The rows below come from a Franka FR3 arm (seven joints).
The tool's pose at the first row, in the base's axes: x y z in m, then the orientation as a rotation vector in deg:
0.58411 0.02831 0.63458 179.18 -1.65 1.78
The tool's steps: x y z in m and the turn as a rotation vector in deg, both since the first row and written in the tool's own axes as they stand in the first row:
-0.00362 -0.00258 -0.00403 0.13 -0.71 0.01
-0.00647 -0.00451 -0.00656 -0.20 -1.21 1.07
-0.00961 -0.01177 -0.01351 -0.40 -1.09 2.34
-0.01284 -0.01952 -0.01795 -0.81 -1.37 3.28
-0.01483 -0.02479 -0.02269 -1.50 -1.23 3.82
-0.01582 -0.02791 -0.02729 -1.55 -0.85 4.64
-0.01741 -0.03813 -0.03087 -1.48 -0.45 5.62
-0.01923 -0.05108 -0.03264 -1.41 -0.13 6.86
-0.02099 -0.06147 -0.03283 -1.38 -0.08 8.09
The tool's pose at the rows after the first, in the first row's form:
0.58046 0.03101 0.63850 179.32 -1.67 0.67
0.57760 0.03303 0.64095 178.99 -3.34 -0.10
0.57446 0.04044 0.64773 178.75 -5.32 0.10
0.57128 0.04831 0.65200 178.30 -6.78 -0.34
0.56930 0.05369 0.65662 177.58 -7.60 -0.12
0.56828 0.05689 0.66116 177.48 -8.86 0.47
0.56680 0.06719 0.66457 177.47 -10.38 1.11
0.56519 0.08019 0.66612 177.43 -12.30 1.62
0.56362 0.09061 0.66613 177.32 -14.21 1.71

